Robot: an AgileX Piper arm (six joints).
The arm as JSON. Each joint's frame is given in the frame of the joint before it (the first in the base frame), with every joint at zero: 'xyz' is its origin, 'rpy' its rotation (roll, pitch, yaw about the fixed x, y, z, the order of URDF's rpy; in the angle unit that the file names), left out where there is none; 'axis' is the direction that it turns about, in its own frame. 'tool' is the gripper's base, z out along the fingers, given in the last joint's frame.
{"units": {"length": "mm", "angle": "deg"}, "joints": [
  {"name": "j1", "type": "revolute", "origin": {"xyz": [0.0, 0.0, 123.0]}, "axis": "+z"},
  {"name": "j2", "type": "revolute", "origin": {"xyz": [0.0, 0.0, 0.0]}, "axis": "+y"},
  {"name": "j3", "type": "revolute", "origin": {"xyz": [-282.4, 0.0, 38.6]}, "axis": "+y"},
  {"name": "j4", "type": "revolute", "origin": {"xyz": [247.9, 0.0, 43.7]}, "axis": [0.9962, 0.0, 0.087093]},
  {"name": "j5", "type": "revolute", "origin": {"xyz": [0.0, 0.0, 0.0]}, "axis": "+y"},
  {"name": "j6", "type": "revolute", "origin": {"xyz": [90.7, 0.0, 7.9]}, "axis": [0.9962, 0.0, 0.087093]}
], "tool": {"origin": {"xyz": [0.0, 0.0, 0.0], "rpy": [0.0, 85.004, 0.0]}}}
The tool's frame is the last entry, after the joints.
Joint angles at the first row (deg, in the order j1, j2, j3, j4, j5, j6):
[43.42, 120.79, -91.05, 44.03, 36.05, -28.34]
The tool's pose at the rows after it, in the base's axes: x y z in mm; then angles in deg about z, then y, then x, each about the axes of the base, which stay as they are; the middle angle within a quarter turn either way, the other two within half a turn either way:
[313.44 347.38 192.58 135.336 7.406 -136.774]
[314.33 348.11 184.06 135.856 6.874 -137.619]
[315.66 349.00 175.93 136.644 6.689 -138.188]
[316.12 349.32 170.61 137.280 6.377 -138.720]
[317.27 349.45 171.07 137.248 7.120 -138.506]
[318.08 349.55 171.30 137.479 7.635 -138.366]
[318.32 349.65 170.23 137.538 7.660 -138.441]
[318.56 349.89 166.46 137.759 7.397 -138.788]
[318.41 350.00 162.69 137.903 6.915 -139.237]
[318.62 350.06 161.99 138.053 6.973 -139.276]
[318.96 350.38 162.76 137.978 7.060 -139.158]
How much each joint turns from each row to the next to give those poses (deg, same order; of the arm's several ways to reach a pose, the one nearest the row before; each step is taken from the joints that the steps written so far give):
[0.00, 0.33, 0.01, 0.12, -0.53, 0.00]
[0.00, 1.04, 0.00, -0.12, 0.00, 0.09]
[0.00, 1.03, -0.01, 0.15, -0.41, 0.19]
[0.00, 0.64, 0.00, -0.11, -0.02, 0.41]
[0.00, -0.02, 0.01, 0.01, -0.76, -0.01]
[0.00, 0.00, -0.01, -0.01, -0.53, 0.25]
[0.00, 0.14, 0.00, 0.00, -0.10, 0.00]
[0.00, 0.45, 0.00, 0.00, 0.01, 0.00]
[0.00, 0.44, 0.00, -0.09, 0.27, 0.00]
[0.00, 0.09, 0.00, 0.00, -0.12, 0.11]
[0.00, 0.00, -0.15, 0.00, 0.00, 0.00]

